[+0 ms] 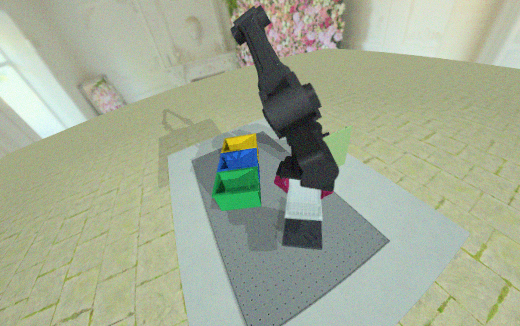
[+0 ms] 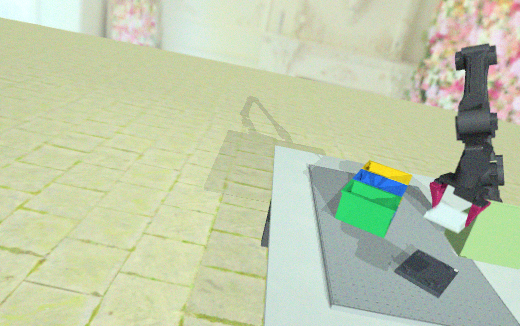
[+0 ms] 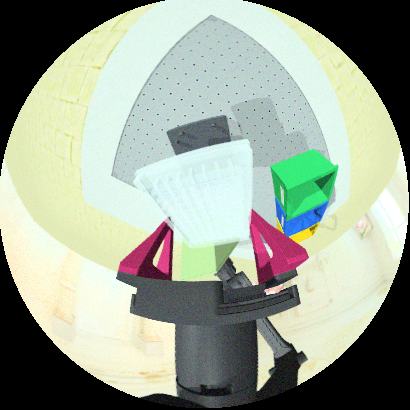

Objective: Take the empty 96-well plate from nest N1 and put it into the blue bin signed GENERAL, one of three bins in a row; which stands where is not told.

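Seen in the pictures: gripper, between the fingertips: [image 1: 304, 194] [image 2: 449, 217] [image 3: 209, 215]; arm's base, origin of its link: [image 2: 487, 214] [image 3: 215, 258].
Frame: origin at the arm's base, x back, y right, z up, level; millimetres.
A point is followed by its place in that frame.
Observation:
My gripper [image 1: 303, 189] {z 67, x -245, y -236 mm} [image 2: 454, 206] [image 3: 209, 215] {z 67, x -245, y -236 mm} is shut on the clear-white 96-well plate [image 1: 303, 204] {z 82, x -271, y -268 mm} [image 2: 446, 216] {z 82, x -270, y -266 mm} [image 3: 205, 192] {z 82, x -278, y -268 mm}, its magenta fingers at two opposite sides. It holds the plate well above the board. The dark nest [image 1: 302, 233] {z -101, x -262, y -258 mm} [image 2: 426, 272] {z -101, x -247, y -242 mm} [image 3: 200, 134] {z -101, x -273, y -267 mm} lies on the board, apart from the plate. The blue bin [image 1: 239, 160] {z -64, x -305, y 175 mm} [image 2: 381, 182] {z -33, x -300, y 173 mm} [image 3: 305, 218] {z -46, x -322, y 183 mm} stands in the middle of the row, between the green and yellow bins. Its sign cannot be read.
The green bin [image 1: 237, 189] {z -107, x -375, y 49 mm} [image 2: 368, 209] {z -42, x -388, y -53 mm} [image 3: 305, 182] {z -12, x -366, y -65 mm} stands at one end of the row, the yellow bin [image 1: 241, 143] {z -54, x -247, y 291 mm} [image 2: 388, 171] {z -28, x -247, y 292 mm} [image 3: 303, 234] {z -32, x -278, y 305 mm} at the other. A pale green panel [image 1: 341, 144] {z 5, x 67, y -83 mm} [image 2: 495, 235] {z -28, x -4, y -82 mm} [image 3: 202, 261] {z 32, x -27, y -81 mm} stands near the arm. A perforated grey board [image 1: 300, 280] {z -113, x -345, y -365 mm} [image 2: 365, 295] {z -113, x -436, y -374 mm} [image 3: 200, 80] {z -113, x -364, y -335 mm} lies under bins and nest.

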